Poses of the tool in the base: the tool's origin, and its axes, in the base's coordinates. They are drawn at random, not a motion.
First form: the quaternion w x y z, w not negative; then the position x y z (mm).
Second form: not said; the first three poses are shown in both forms.
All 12 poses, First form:
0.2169, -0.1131, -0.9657, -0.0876, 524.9, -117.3, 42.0
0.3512, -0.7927, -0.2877, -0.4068, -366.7, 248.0, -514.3
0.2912, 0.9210, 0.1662, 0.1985, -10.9, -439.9, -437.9
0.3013, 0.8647, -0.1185, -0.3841, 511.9, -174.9, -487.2
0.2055, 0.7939, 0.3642, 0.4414, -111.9, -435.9, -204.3
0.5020, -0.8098, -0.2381, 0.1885, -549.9, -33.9, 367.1
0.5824, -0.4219, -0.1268, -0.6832, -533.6, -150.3, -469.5
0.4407, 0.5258, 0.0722, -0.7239, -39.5, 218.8, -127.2
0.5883, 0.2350, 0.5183, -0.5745, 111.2, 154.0, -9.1
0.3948, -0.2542, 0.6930, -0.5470, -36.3, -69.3, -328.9
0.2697, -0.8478, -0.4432, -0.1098, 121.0, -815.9, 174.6
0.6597, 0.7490, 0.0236, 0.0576, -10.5, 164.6, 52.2
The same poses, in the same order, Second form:
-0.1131, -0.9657, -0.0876, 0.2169, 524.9, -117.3, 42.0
-0.7927, -0.2877, -0.4068, 0.3512, -366.7, 248.0, -514.3
0.9210, 0.1662, 0.1985, 0.2912, -10.9, -439.9, -437.9
0.8647, -0.1185, -0.3841, 0.3013, 511.9, -174.9, -487.2
0.7939, 0.3642, 0.4414, 0.2055, -111.9, -435.9, -204.3
-0.8098, -0.2381, 0.1885, 0.5020, -549.9, -33.9, 367.1
-0.4219, -0.1268, -0.6832, 0.5824, -533.6, -150.3, -469.5
0.5258, 0.0722, -0.7239, 0.4407, -39.5, 218.8, -127.2
0.2350, 0.5183, -0.5745, 0.5883, 111.2, 154.0, -9.1
-0.2542, 0.6930, -0.5470, 0.3948, -36.3, -69.3, -328.9
-0.8478, -0.4432, -0.1098, 0.2697, 121.0, -815.9, 174.6
0.7490, 0.0236, 0.0576, 0.6597, -10.5, 164.6, 52.2

